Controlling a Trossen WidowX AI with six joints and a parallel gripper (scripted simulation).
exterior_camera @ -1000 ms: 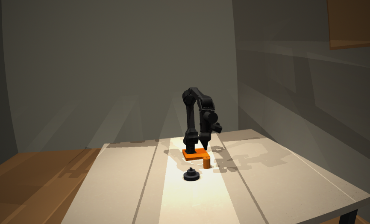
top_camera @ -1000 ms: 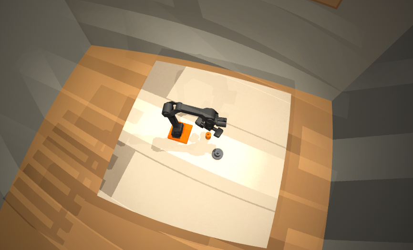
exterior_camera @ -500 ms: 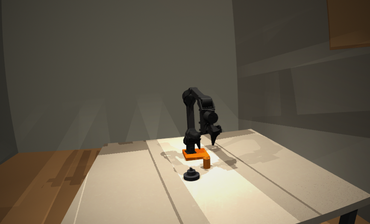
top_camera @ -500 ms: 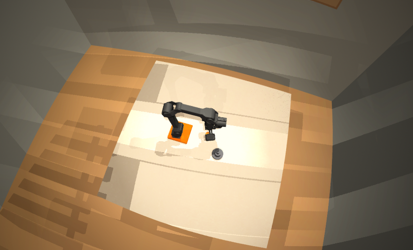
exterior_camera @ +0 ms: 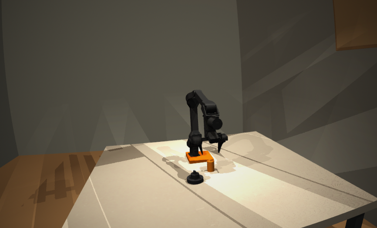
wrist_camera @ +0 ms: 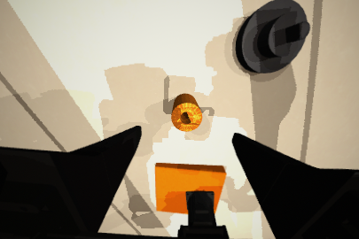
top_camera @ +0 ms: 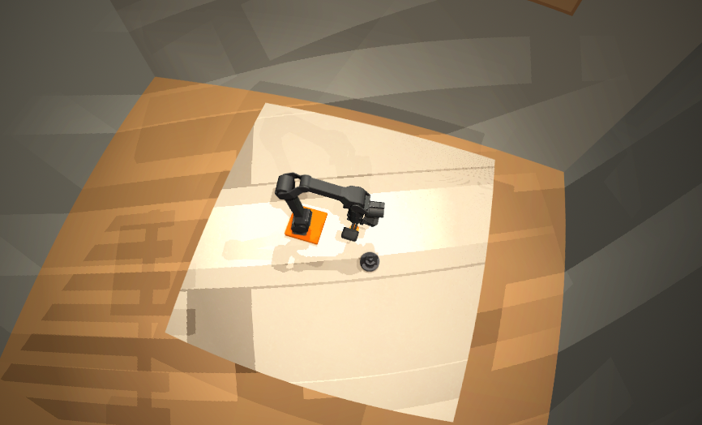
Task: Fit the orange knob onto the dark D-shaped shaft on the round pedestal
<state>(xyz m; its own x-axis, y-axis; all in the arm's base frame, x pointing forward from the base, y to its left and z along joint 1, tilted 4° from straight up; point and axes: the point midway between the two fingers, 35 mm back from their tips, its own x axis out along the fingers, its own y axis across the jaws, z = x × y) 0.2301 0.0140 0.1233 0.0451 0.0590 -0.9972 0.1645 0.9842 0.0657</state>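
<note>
The orange knob is 70 mm below my gripper tip. The rest, counted from my gripper tip: dark round pedestal 80 mm ahead, 120 mm to the right, 70 mm below.
</note>
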